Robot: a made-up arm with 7 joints. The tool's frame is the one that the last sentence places.
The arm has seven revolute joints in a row. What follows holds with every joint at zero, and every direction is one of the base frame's. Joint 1 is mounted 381.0 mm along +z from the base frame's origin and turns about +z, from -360.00 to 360.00 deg. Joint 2 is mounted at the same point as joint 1 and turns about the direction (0, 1, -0.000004), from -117.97 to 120.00 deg. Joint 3 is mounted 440.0 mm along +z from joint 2 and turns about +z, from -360.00 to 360.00 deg. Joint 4 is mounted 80.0 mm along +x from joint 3 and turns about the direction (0, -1, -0.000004), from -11.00 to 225.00 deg. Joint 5 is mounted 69.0 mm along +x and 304.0 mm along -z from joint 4 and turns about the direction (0, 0.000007, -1), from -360.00 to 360.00 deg. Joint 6 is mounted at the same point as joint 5 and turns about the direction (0, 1, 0.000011), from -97.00 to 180.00 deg. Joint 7 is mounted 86.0 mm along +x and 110.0 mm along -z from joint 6 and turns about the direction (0, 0.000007, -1), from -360.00 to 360.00 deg. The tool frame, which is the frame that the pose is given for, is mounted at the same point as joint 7; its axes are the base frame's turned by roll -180.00, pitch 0.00 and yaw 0.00 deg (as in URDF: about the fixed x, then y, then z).
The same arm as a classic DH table. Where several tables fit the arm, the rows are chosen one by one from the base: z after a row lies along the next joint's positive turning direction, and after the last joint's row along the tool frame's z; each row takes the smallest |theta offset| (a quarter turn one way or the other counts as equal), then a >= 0, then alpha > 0; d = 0 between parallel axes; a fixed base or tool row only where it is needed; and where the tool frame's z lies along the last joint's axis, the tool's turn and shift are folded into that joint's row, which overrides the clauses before.
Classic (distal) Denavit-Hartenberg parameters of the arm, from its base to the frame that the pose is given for. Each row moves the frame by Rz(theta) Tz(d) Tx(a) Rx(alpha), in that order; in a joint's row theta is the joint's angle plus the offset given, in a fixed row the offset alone. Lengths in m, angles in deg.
joint 1: a 0; alpha -90; d 0.381; theta offset 0
joint 2: a 0; alpha 90; d 0; theta offset 0
joint 3: a 0.08; alpha 90; d 0.44; theta offset 0
joint 4: a 0.069; alpha 90; d 0; theta offset 0
joint 5: a 0; alpha 90; d 0.304; theta offset 0
joint 6: a 0.086; alpha -90; d 0; theta offset 0
joint 7: a 0; alpha 0; d 0.11; theta offset 0
Joint limits (deg, base to tool): -360..360 -117.97..120 -360..360 -11..225 -360..360 -97..180 -360..360

